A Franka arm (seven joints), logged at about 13 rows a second.
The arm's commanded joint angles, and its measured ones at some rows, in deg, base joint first. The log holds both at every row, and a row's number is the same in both.
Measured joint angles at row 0:
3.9, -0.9, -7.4, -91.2, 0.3, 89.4, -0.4
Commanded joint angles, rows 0 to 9:
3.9, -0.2, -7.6, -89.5, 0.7, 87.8, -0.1
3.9, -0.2, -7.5, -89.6, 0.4, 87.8, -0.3
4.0, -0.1, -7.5, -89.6, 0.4, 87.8, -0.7
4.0, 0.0, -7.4, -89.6, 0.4, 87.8, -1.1
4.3, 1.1, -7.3, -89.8, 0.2, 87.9, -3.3
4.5, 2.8, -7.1, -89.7, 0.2, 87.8, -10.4
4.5, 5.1, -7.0, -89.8, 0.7, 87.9, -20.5
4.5, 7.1, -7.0, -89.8, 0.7, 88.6, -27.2
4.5, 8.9, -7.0, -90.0, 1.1, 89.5, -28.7
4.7, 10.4, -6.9, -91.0, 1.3, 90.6, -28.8
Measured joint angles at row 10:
4.2, 6.9, -6.7, -91.5, 0.5, 89.6, -25.1
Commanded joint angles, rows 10 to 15:
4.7, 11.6, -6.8, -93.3, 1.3, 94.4, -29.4
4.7, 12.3, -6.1, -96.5, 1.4, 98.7, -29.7
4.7, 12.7, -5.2, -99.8, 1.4, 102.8, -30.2
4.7, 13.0, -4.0, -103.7, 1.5, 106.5, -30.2
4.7, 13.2, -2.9, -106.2, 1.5, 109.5, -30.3
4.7, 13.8, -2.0, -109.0, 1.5, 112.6, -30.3
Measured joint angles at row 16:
4.4, 14.9, -3.0, -103.6, 0.8, 108.0, -29.3
